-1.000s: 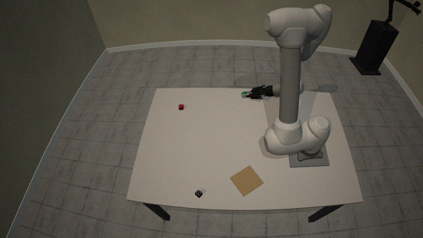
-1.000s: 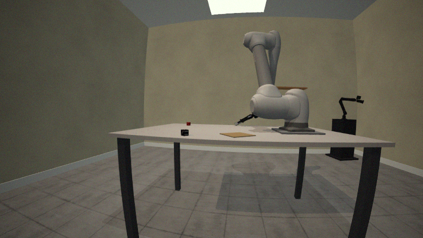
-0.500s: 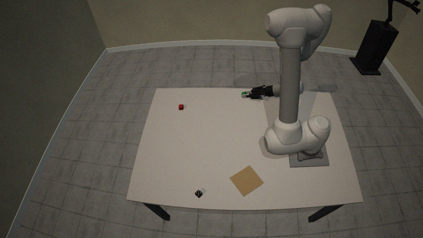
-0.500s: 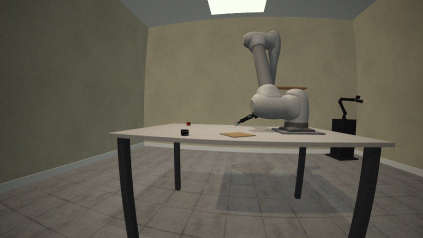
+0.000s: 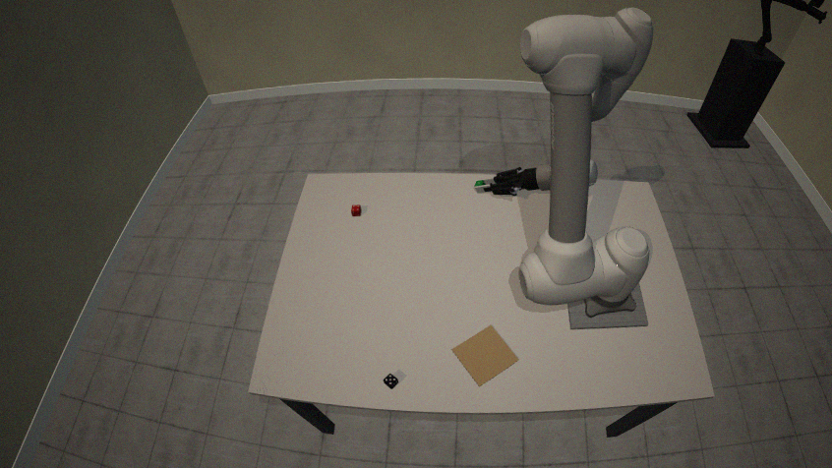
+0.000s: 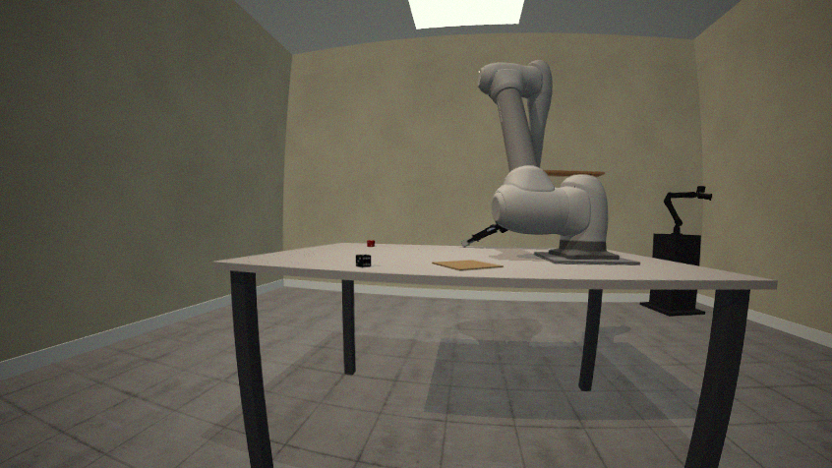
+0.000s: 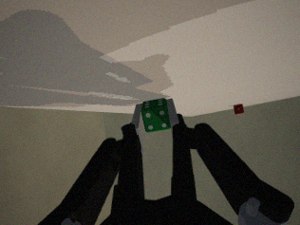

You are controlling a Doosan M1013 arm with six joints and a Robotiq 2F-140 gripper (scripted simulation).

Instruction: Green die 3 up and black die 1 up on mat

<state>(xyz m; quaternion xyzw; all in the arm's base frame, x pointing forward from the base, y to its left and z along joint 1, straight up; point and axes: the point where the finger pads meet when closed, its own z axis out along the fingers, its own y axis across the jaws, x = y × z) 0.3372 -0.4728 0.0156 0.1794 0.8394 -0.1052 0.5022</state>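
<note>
Right now my hand is 2 cm short of the green die, 1 cm to the left of it and 1 cm above it. Also, from my hand: red die: 47 cm ahead, 7 cm to the left, 1 cm below; black die: 35 cm ahead, 70 cm to the left, 1 cm below; tan mat: 8 cm ahead, 64 cm to the left, 3 cm below.
</note>
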